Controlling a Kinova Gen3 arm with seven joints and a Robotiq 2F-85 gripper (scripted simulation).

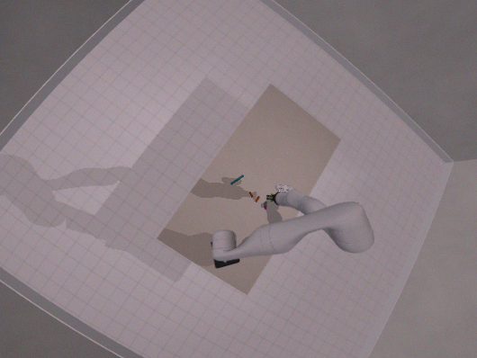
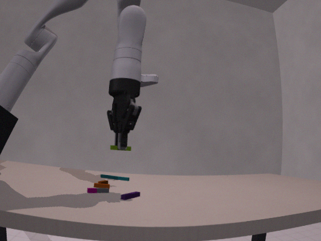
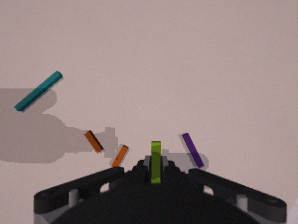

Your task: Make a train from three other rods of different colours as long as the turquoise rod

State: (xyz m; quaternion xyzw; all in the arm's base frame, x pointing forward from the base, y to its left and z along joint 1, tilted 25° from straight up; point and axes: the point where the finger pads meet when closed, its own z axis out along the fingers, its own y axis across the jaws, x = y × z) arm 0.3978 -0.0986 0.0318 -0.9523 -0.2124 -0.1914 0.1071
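Now: the grey rod 12 cm below my hand, 4 cm behind it and 2 cm to the right of it. From my hand the other things lie so: lime rod 2 cm below; then purple rod 12 cm below, 6 cm to the right, 3 cm ahead; then magenta rod 12 cm below, 6 cm behind, 3 cm to the right.
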